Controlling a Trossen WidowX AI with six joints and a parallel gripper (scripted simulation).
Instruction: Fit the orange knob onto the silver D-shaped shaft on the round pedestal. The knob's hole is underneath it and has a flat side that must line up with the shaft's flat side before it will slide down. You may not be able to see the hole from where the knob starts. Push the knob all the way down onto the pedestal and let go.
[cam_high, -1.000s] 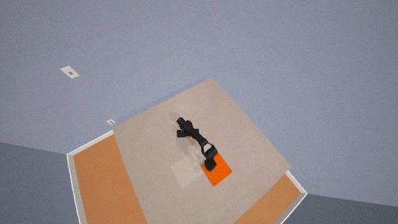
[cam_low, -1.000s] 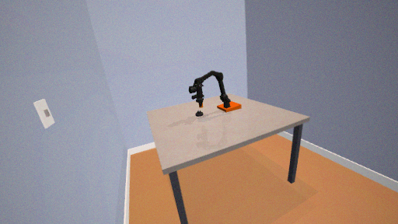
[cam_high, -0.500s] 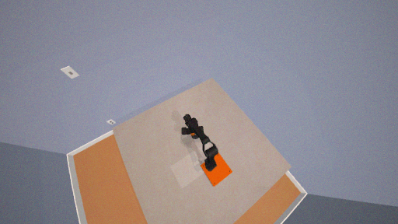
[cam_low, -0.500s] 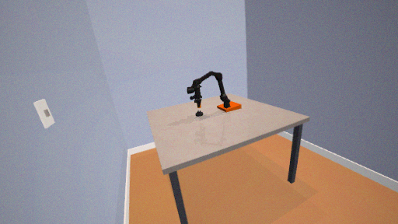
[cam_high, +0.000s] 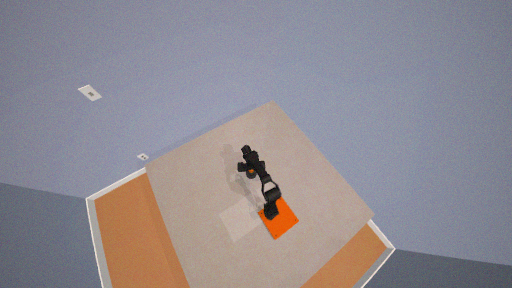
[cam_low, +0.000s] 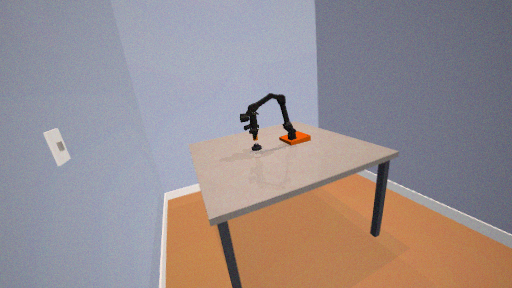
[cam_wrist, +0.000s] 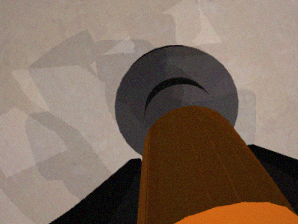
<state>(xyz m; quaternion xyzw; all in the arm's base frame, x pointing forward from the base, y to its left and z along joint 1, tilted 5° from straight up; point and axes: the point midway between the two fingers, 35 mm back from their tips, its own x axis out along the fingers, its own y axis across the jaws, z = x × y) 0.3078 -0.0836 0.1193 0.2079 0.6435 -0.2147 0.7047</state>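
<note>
Now: gripper tip 6 cm above the dark round pedestal. From my gripper tip the other things lie so: orange knob: 3 cm above.
</note>
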